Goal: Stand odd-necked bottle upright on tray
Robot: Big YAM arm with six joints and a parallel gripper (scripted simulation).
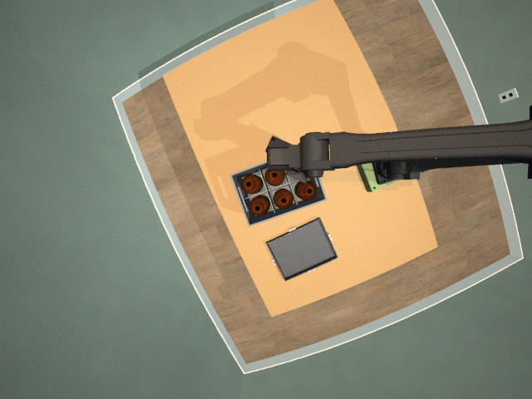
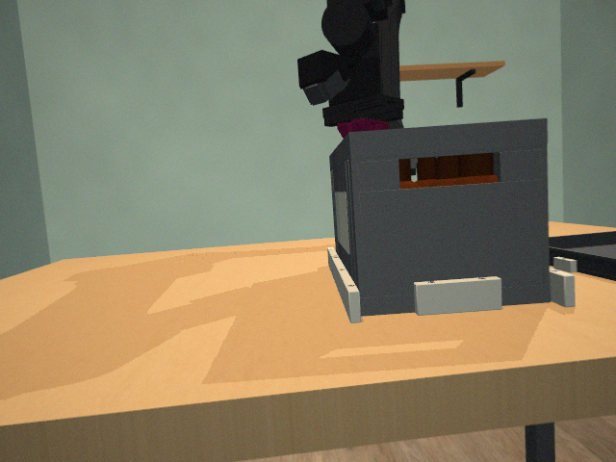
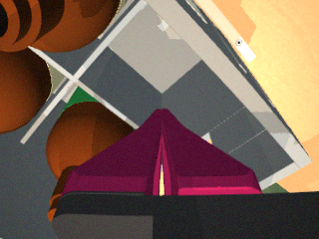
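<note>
Now: hand 90 mm short of the dark grey crate, 70 mm above it and 50 mm to the right of it. Round my hand: grey tray: 330 mm to the left, 140 mm below, 70 mm ahead.
</note>
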